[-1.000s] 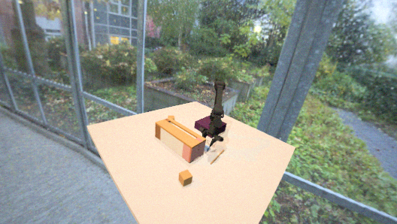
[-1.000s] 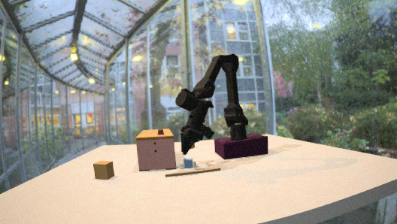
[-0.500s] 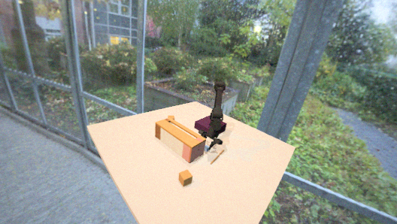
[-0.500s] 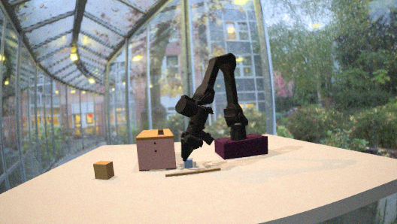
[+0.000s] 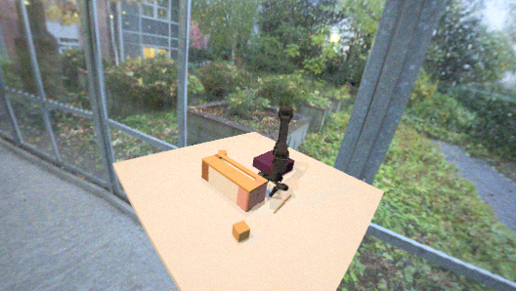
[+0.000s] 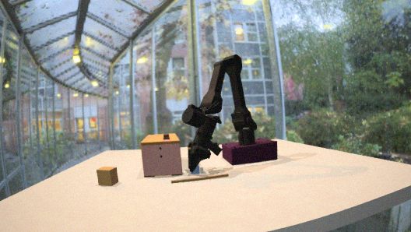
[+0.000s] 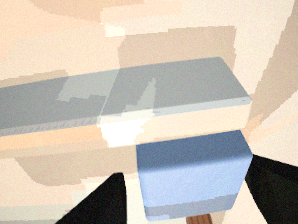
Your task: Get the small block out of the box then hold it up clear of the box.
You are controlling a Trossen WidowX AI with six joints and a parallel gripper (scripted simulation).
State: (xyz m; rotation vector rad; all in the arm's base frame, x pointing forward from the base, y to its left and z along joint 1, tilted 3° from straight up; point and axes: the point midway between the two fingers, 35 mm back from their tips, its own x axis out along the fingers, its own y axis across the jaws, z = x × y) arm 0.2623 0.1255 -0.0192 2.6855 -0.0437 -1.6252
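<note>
The thin wooden stick is 100 mm to the left of my gripper tip, 20 mm behind it and 10 mm below it. From my gripper tip the other things lie so: blue block: 20 mm behind; then box: 180 mm to the right, 60 mm ahead, 50 mm above.
</note>
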